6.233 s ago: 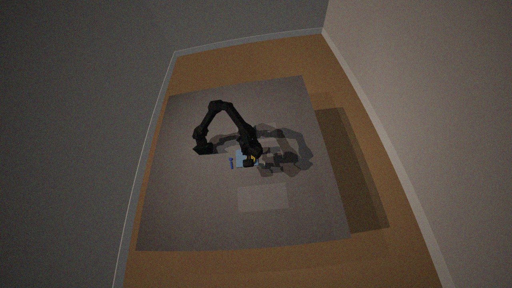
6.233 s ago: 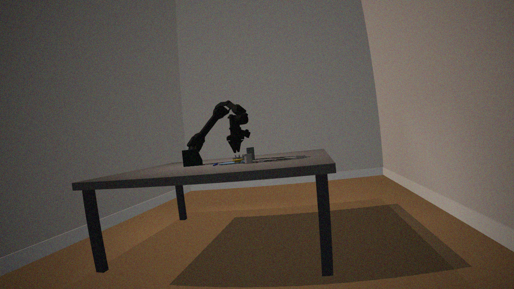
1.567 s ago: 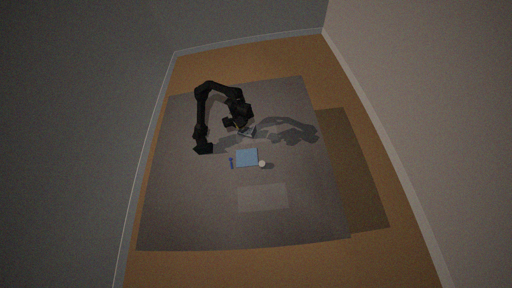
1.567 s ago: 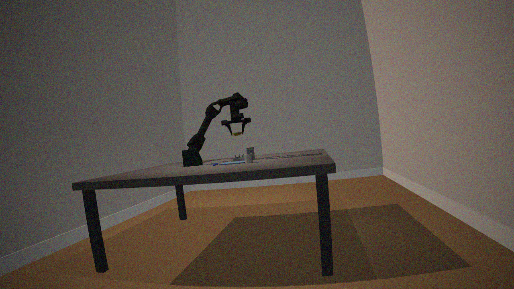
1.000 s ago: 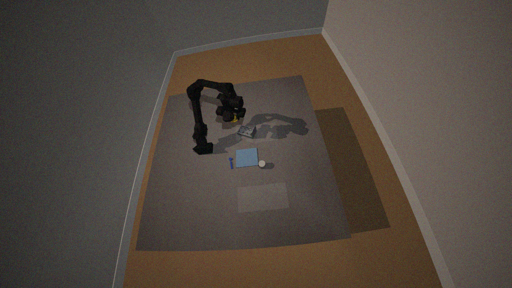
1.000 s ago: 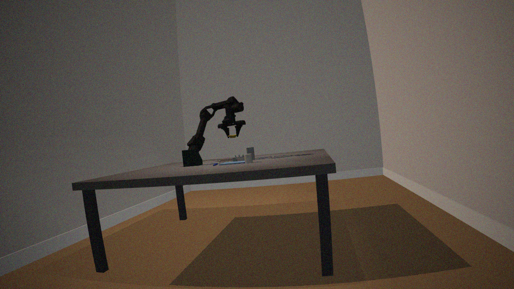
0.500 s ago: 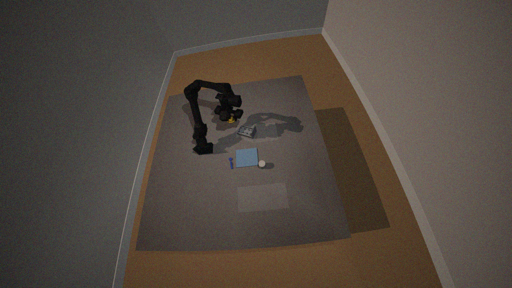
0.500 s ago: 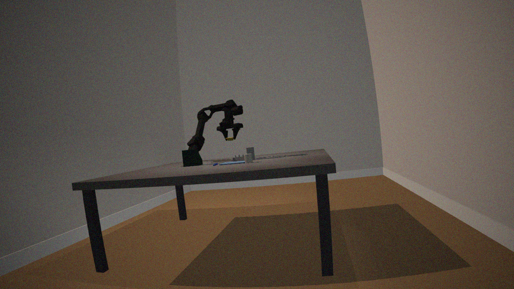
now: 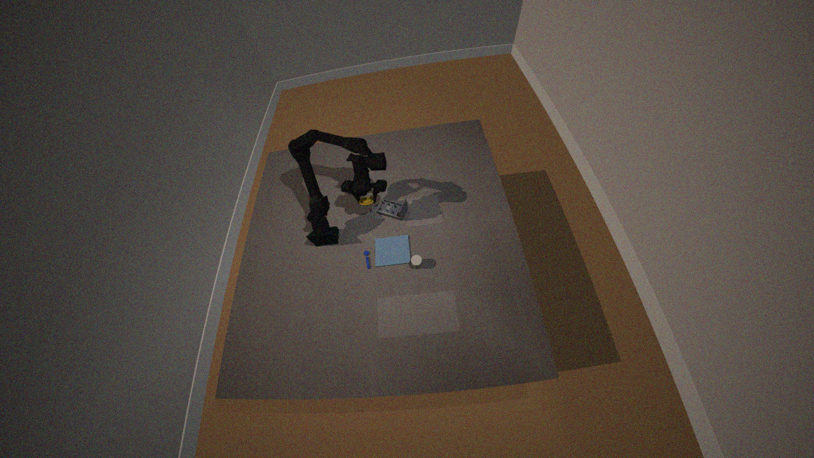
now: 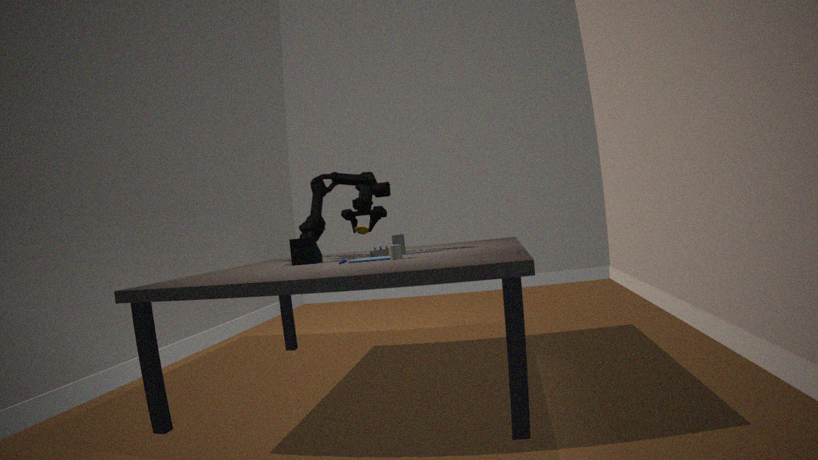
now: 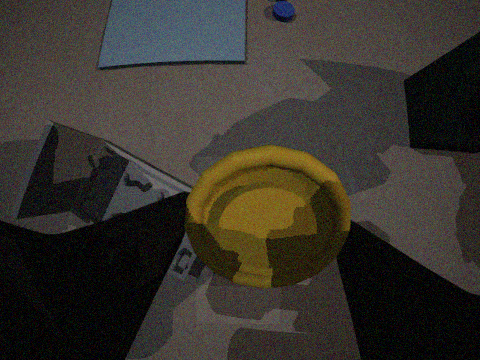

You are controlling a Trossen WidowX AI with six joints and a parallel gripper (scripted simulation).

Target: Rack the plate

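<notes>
Now: gripper tip 100 mm short of the grey dish rack, 20 mm to the right of it and 80 mm above it. Also, from my gripper tip: blue spoon 220 mm to the right, 100 mm below; yellow plate 10 mm above; light blue mat 110 mm ahead, 180 mm to the right, 100 mm below.
</notes>
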